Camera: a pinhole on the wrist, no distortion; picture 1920 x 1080 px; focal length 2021.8 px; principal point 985.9 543.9 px. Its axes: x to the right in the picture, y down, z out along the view. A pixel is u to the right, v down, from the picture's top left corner.
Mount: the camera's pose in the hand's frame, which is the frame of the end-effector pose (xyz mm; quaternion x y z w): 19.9 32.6 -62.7 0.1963 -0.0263 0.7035 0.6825
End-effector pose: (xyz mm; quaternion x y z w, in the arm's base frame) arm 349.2 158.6 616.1 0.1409 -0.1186 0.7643 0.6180
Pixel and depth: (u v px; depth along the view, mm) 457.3 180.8 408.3
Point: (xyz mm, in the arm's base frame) 514.6 275.8 931.0
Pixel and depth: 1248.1 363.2 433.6
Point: 383.8 192.7 997.2
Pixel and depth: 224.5 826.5 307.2
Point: 522.6 172.2 816.8
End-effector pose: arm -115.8 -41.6 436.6 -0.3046 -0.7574 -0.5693 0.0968
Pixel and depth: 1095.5 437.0 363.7
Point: -194.6 245.7 360.7
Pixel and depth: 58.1 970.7 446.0
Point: -255.4 201.9 107.0
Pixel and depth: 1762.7 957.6 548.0
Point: -11.2 475.7 327.4
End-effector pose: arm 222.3 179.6 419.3 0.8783 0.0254 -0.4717 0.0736
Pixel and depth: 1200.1 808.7 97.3
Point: 213.5 162.0 376.7
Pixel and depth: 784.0 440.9 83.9
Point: 237.6 177.5 376.5
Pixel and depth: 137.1 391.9 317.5
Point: 115.4 335.6 201.5
